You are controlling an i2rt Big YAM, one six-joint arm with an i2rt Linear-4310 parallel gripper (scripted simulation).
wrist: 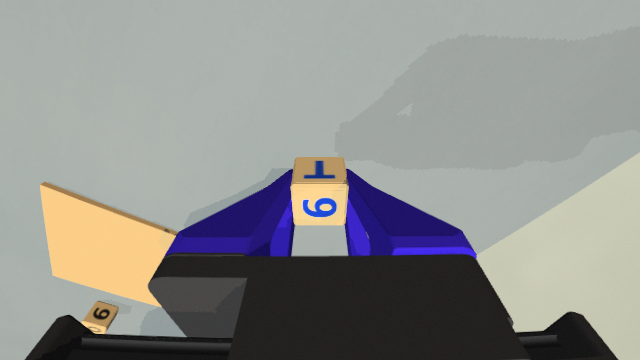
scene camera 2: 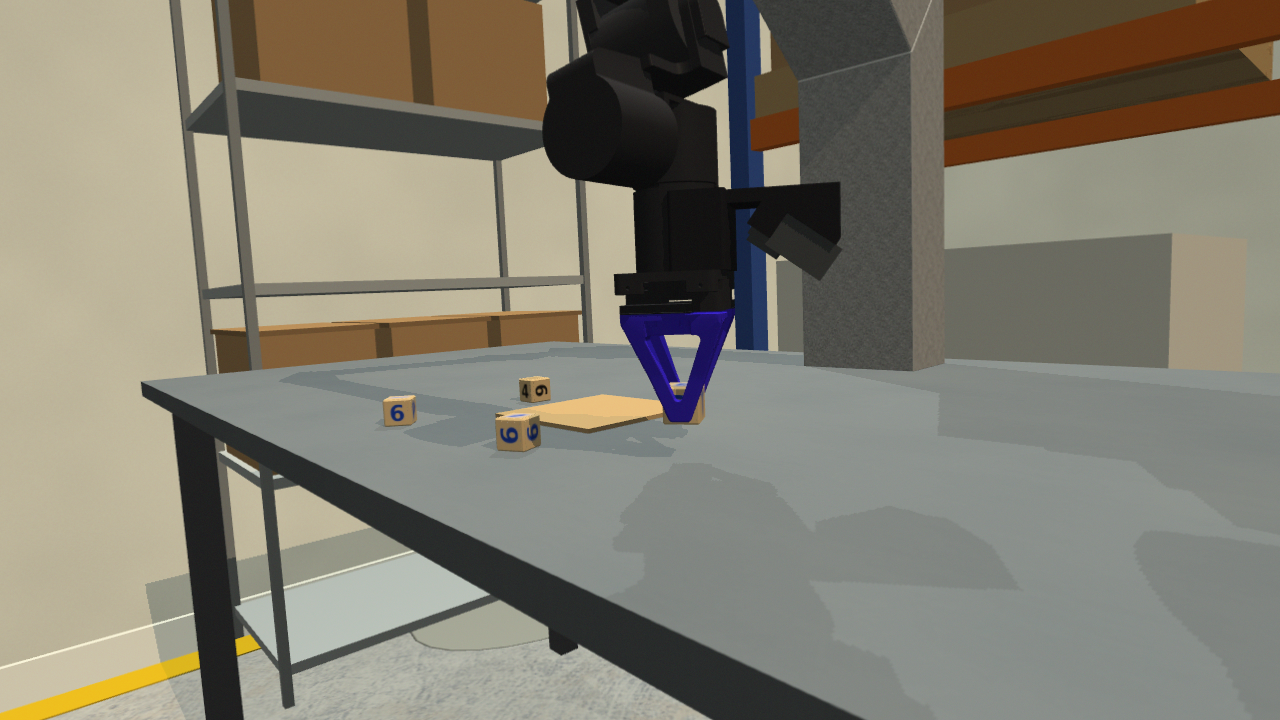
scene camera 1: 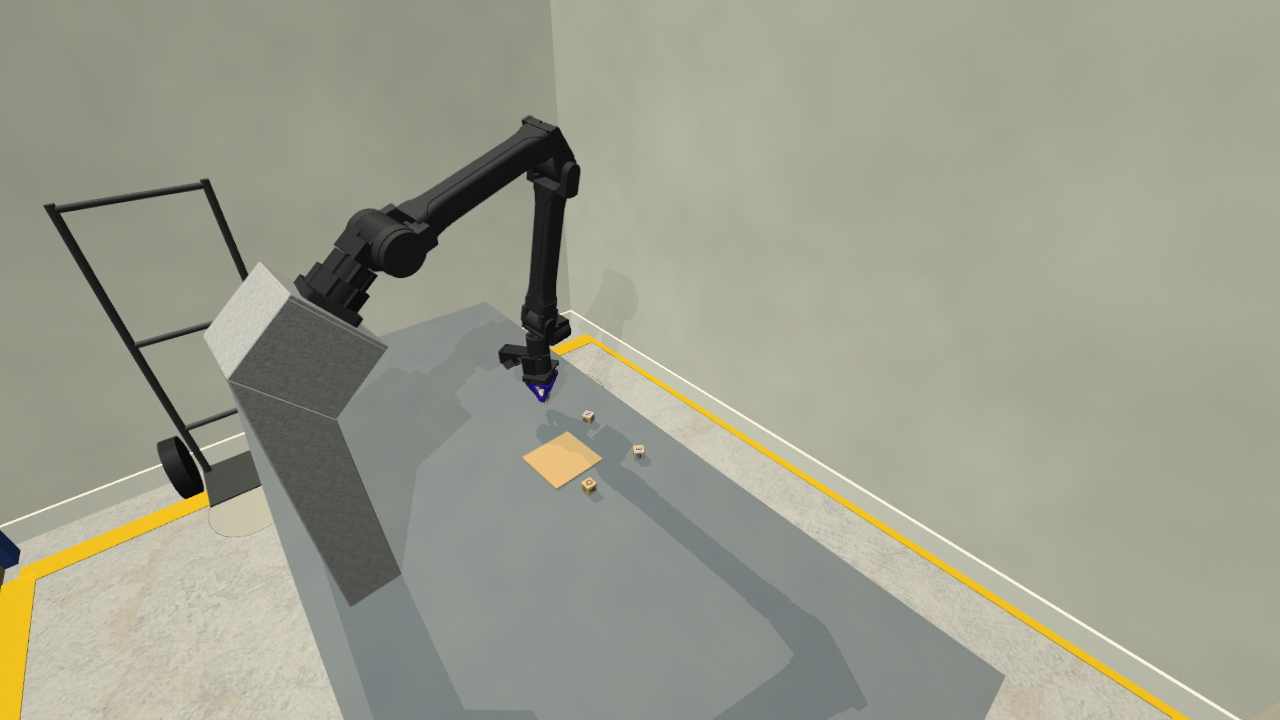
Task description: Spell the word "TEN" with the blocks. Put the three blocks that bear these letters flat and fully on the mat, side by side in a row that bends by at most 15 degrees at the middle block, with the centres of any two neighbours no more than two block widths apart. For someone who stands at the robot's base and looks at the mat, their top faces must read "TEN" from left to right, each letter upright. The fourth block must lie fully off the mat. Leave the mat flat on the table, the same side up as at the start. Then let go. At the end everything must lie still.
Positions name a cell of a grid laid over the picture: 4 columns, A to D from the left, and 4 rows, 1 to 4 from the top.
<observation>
I see my gripper (scene camera 2: C3), a block (wrist: B3), a tan mat (scene camera 2: B3), a block (scene camera 2: B3), a block (scene camera 2: B3) and a block (scene camera 2: B3).
The tan mat shows as well in the wrist view (wrist: A3) and in scene camera 1 (scene camera 1: B3). My gripper also shows in the wrist view (wrist: B2) and in scene camera 1 (scene camera 1: B3).
</observation>
